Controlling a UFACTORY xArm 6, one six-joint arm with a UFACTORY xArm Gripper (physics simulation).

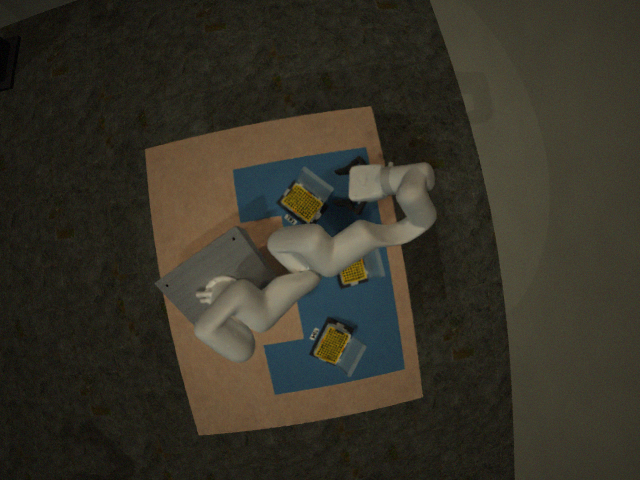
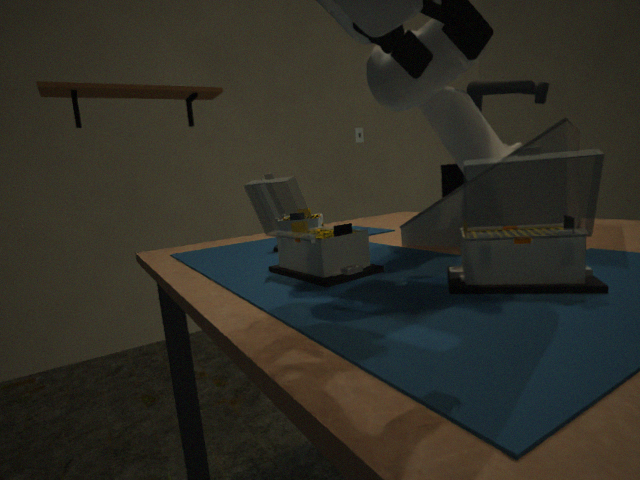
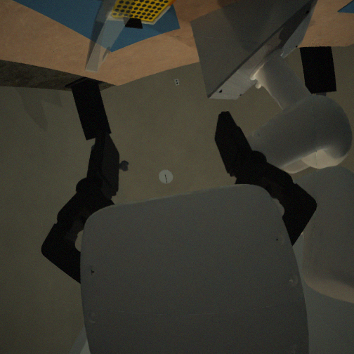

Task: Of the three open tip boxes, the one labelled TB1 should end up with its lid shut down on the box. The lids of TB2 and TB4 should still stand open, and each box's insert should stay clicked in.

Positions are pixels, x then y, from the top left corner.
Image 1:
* my gripper: 336, 188
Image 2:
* my gripper: 450, 58
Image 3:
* my gripper: 164, 132
